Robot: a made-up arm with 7 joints.
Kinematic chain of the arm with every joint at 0, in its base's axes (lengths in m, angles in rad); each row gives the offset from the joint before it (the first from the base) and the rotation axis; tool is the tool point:
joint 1: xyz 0 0 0.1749 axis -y
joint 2: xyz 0 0.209 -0.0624 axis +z
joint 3: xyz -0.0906 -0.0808 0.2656 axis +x
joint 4: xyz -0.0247 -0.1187 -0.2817 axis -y
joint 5: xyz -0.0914 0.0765 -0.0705 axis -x
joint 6: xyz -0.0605 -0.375 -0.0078 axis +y
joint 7: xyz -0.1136 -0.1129 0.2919 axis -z
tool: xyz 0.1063 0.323 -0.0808
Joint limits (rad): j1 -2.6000..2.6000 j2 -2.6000..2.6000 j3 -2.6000..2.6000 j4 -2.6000..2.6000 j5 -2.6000..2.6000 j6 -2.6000..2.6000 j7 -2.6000..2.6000
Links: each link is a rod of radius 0.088 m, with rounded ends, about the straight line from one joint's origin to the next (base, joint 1, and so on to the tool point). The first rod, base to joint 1, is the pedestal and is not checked.
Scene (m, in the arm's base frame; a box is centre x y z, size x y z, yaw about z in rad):
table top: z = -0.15
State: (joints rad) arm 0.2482 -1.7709 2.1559 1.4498 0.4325 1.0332 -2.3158
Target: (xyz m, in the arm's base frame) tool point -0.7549 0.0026 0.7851
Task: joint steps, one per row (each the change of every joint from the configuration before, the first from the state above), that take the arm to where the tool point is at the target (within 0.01 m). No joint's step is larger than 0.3 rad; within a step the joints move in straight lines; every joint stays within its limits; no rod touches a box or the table.
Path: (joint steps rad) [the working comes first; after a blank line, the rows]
Joints at the target: 1.6021 -2.4168 2.4311 2.2026 0.5120 0.7806 -1.5502
Straight joint move there: clear.

1: 0.2708 -0.1292 0.0550 0.1506 0.0159 -0.0505 0.1531
2: 0.2708 -0.1292 0.0551 0.1505 0.0159 -0.0505 0.1531
3: 0.2708 -0.1291 0.0550 0.1506 0.0159 -0.0506 0.1532
4: 0.2707 -0.1292 0.0551 0.1505 0.0159 -0.0505 0.1531
5: 0.2708 -0.1292 0.0550 0.1506 0.0159 -0.0505 0.1531

